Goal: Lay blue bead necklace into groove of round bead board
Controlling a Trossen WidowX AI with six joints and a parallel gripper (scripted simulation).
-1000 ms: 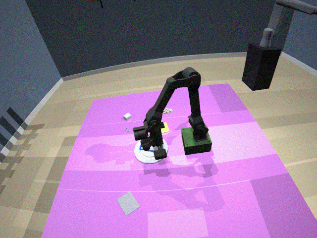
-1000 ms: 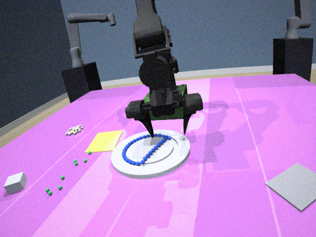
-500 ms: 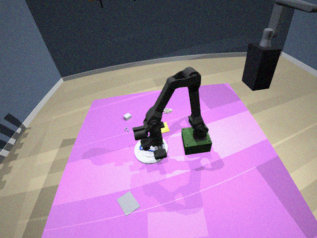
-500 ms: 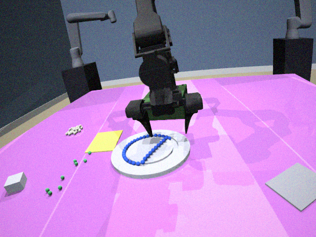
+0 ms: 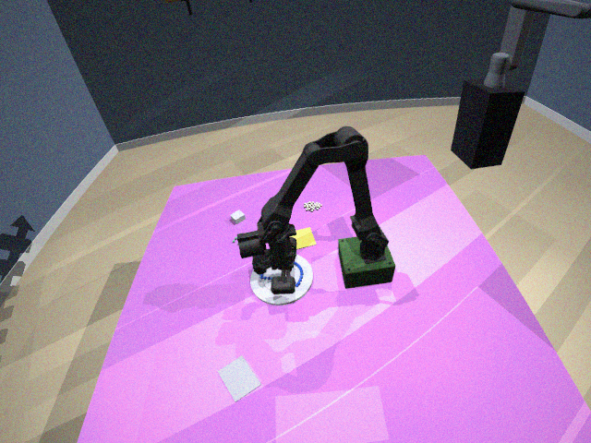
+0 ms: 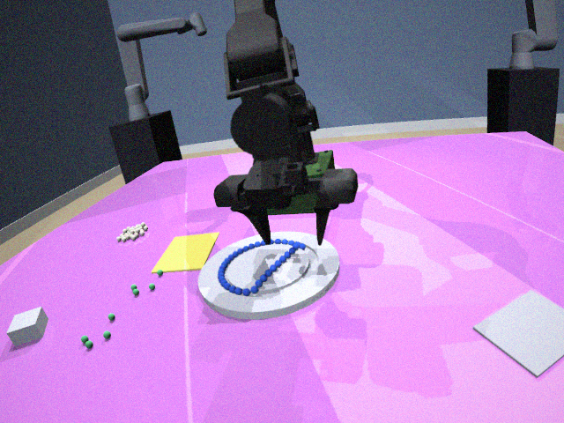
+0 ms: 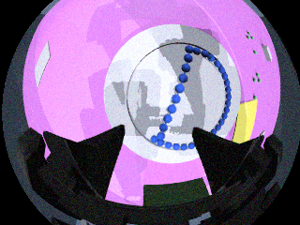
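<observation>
Right now the round white bead board is 2 cm ahead of my gripper tip, 4 cm to the right of it and 2 cm below it. From my gripper tip the other things lie so: yellow sheet 5 cm behind, 20 cm to the right, 3 cm below; grey tile 17 cm ahead, 27 cm to the left, 3 cm below; cube 17 cm ahead, 37 cm to the right, 2 cm below.
</observation>
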